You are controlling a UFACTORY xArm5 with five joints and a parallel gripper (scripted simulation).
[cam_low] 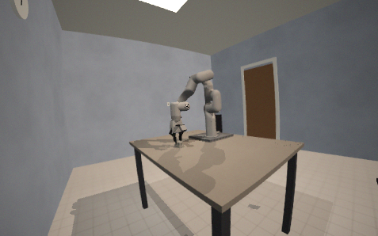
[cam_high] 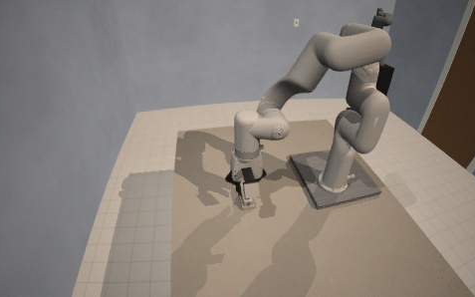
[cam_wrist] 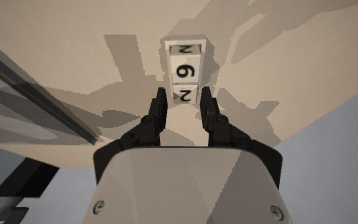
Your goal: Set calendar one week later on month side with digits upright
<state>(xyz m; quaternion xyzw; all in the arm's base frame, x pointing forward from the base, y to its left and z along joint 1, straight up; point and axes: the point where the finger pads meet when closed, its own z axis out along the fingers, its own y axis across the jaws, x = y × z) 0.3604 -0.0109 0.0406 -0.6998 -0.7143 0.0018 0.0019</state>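
My gripper is now 20 mm to the right of the calendar tray and 50 mm above it.
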